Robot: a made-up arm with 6 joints. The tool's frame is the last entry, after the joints.
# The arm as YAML. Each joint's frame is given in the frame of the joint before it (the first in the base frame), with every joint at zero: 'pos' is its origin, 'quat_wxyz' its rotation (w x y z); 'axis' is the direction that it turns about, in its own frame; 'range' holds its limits. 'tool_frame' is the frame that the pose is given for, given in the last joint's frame.
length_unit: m
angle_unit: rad
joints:
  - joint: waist
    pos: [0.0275, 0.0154, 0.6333]
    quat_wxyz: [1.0, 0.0, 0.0, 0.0]
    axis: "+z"
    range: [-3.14, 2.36]
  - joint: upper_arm
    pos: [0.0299, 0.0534, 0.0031]
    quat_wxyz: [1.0, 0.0, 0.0, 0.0]
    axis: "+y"
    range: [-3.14, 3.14]
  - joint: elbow
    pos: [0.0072, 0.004, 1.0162]
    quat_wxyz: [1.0, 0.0, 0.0, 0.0]
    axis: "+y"
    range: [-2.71, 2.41]
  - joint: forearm
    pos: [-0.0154, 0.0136, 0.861]
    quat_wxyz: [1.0, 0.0, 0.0, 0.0]
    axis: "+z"
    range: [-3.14, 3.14]
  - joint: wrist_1
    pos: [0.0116, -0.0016, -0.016]
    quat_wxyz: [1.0, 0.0, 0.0, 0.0]
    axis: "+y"
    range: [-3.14, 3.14]
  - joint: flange
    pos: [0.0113, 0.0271, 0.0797]
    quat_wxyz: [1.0, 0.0, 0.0, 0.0]
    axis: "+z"
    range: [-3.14, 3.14]
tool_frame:
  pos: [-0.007, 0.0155, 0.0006]
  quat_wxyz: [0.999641, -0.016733, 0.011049, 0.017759]
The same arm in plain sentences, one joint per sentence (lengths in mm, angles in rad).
The arm has six revolute joints in a row. What follows holds with every joint at zero, and every direction is one of the base frame's. Joint 1 lies 27.5 mm along +x and 15.4 mm along +y and 633.3 mm along +z from the base frame's origin and turns about +z, from -3.14 to 2.36 rad. Joint 2 lies 29.9 mm along +x and 53.4 mm along +y and 3.1 mm along +z from joint 1 and turns about +y, from -3.14 to 3.14 rad. Joint 3 lies 7.2 mm along +x and 4 mm along +y and 1016.2 mm along +z from joint 2 and turns about +y, from -2.71 to 2.41 rad. Joint 4 lies 15.4 mm along -x and 13.6 mm along +y and 861 mm along +z from joint 3 and turns about +z, from -3.14 to 3.14 rad. Joint 5 lies 11.6 mm along +x and 1.6 mm along -y and 16 mm along -z from joint 4 and turns about +y, from -3.14 to 3.14 rad. Joint 6 lies 11.3 mm along +x and 27.1 mm along +y and 79.7 mm along +z from joint 5 and turns about +z, from -3.14 to 3.14 rad. The tool frame, which is the frame that the pose is given for, lies 7 mm along -x and 15.5 mm along +y and 0.6 mm along +z from joint 6; its axes are the base frame's turned by roll -0.0331, pitch 0.0227 and yaw 0.0352 rad (as in URDF: about the fixed x, then y, then z).
